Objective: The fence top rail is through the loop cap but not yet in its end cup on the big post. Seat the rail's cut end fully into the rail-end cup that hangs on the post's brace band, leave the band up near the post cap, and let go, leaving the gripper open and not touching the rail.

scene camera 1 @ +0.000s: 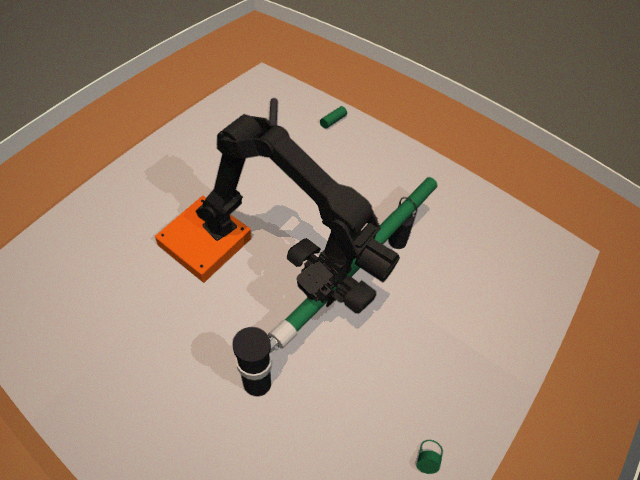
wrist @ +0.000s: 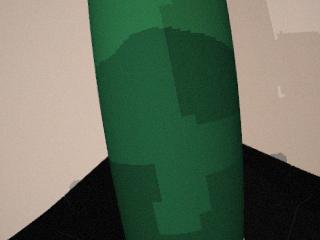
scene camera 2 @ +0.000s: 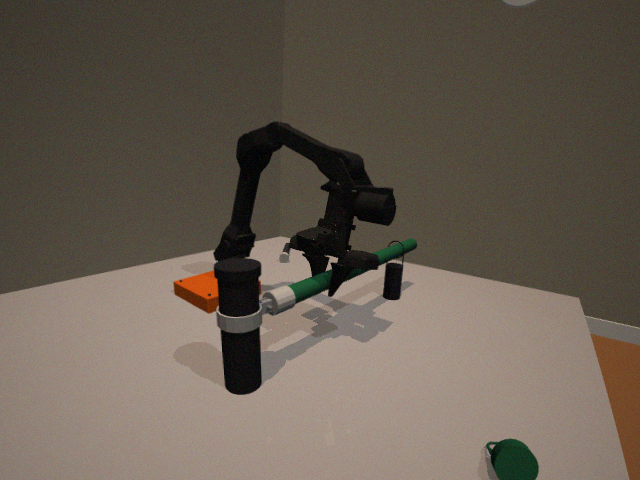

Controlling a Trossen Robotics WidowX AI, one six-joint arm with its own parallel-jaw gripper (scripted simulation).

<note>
I see my gripper (scene camera 1: 321,300).
My gripper is seen too in the wrist view (wrist: 171,155) and in scene camera 2 (scene camera 2: 323,293).
</note>
